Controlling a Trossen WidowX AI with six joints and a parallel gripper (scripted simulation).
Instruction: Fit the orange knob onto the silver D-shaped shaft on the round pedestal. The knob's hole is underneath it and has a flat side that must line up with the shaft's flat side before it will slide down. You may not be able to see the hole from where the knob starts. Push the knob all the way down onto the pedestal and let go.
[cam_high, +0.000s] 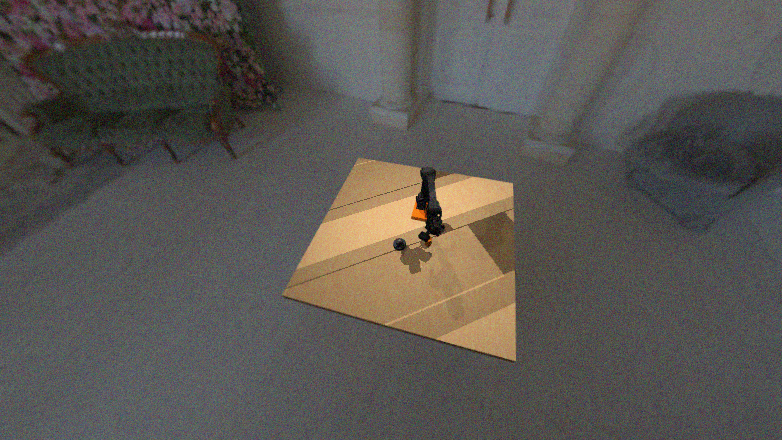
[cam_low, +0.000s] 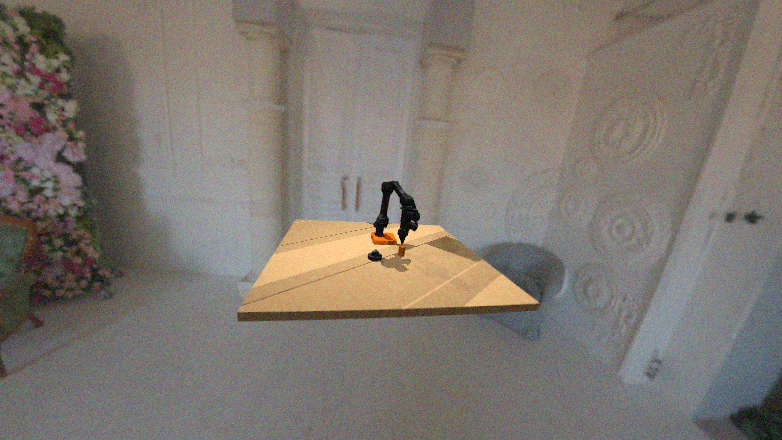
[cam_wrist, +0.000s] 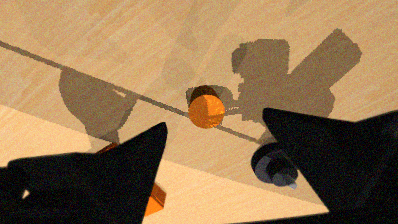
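My gripper tip is now 10 mm past the orange knob and 50 mm above it. Round my gripper tip: pedestal with D-shaped shaft 50 mm ahead, 180 mm to the right, 60 mm below.
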